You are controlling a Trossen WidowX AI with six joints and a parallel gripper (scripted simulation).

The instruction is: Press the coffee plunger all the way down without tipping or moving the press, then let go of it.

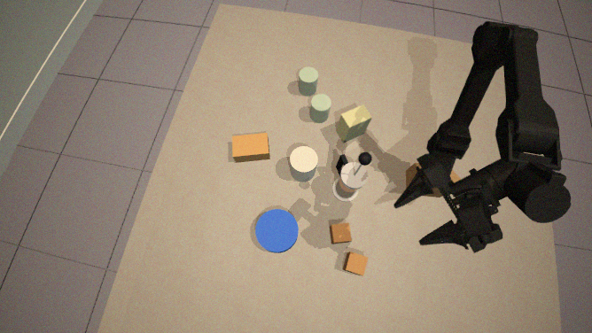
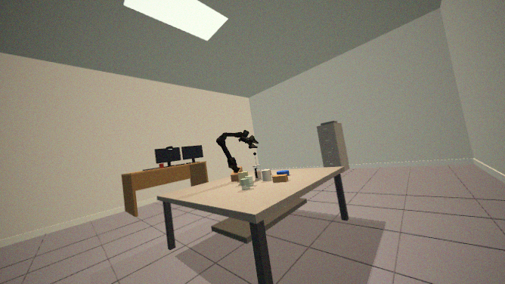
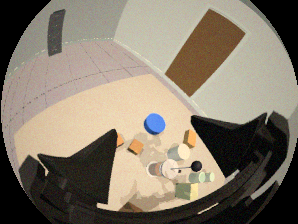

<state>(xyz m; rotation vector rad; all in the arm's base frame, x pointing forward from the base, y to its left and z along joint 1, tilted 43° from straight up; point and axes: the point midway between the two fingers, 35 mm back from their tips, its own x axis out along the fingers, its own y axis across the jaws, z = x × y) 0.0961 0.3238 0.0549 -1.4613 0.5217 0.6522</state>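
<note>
Now: the coffee press 21 cm below my gripper tip, 16 cm to the right of it and 9 cm ahead of it. The rest, counted from my gripper tip: yellow-green block 34 cm to the right, 28 cm below, 10 cm ahead; blue disc 32 cm below, 25 cm ahead, 3 cm to the left; orange box 40 cm ahead, 31 cm below, 20 cm to the right.
</note>
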